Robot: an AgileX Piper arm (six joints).
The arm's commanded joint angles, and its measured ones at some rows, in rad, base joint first. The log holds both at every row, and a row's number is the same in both.
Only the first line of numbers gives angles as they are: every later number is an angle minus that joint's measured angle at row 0.
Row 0, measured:
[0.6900 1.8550 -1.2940 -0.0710 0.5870 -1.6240]
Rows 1 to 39, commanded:
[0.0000 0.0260 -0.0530 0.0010 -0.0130 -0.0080]
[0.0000 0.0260 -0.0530 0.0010 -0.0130 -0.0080]
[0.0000 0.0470 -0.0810 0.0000 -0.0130 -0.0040]
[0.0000 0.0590 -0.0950 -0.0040 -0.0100 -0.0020]
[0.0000 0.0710 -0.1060 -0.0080 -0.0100 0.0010]
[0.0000 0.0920 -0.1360 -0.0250 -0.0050 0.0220]
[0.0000 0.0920 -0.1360 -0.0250 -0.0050 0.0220]
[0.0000 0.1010 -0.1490 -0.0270 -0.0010 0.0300]
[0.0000 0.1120 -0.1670 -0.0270 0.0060 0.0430]
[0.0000 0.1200 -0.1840 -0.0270 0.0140 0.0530]
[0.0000 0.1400 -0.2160 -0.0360 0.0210 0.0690]
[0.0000 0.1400 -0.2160 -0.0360 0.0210 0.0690]
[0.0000 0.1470 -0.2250 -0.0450 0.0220 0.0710]
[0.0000 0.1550 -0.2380 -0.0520 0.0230 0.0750]
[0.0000 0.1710 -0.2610 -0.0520 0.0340 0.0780]
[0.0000 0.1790 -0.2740 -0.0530 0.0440 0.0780]
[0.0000 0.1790 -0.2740 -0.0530 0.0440 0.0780]
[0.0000 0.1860 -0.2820 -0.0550 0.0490 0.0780]
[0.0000 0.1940 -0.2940 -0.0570 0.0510 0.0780]
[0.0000 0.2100 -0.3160 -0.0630 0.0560 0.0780]
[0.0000 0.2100 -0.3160 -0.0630 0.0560 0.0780]
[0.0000 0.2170 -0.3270 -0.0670 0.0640 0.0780]
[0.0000 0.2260 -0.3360 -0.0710 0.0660 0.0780]
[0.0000 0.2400 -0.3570 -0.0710 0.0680 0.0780]
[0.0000 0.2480 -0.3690 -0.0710 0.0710 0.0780]
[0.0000 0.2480 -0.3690 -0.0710 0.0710 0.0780]
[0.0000 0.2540 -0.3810 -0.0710 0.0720 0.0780]
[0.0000 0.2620 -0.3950 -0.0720 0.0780 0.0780]
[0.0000 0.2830 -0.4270 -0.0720 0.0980 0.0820]
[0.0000 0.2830 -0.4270 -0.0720 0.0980 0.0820]
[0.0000 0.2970 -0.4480 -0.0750 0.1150 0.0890]
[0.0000 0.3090 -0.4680 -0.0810 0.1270 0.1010]
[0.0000 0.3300 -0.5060 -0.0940 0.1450 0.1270]
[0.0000 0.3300 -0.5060 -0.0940 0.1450 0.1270]
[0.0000 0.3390 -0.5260 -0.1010 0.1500 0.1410]
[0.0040 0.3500 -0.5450 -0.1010 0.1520 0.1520]
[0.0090 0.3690 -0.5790 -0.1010 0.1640 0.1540]
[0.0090 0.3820 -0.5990 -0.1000 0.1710 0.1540]
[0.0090 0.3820 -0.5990 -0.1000 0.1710 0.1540]
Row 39, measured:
[0.0010 0.3610 -0.5450 -0.0950 0.1720 0.1360]
